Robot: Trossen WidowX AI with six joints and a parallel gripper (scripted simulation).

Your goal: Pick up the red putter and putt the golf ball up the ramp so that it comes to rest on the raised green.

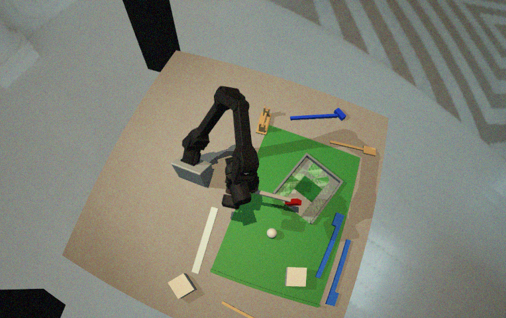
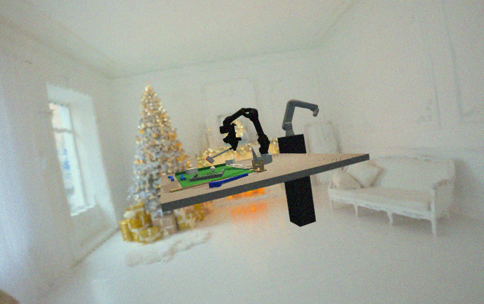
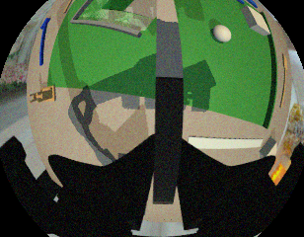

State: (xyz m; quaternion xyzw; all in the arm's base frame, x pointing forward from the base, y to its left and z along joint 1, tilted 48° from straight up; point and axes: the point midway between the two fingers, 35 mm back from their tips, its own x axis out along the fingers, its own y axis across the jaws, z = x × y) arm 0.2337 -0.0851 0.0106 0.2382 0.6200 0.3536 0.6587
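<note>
Right now my gripper tip is 120 mm short of the red putter and 20 mm to the right of it. Also, from my gripper tip: cream bar: 60 mm behind, 220 mm to the right, 140 mm below; white golf ball: 190 mm ahead, 90 mm to the right, 120 mm below; green mat: 250 mm ahead, 30 mm to the left, 140 mm below.
</note>
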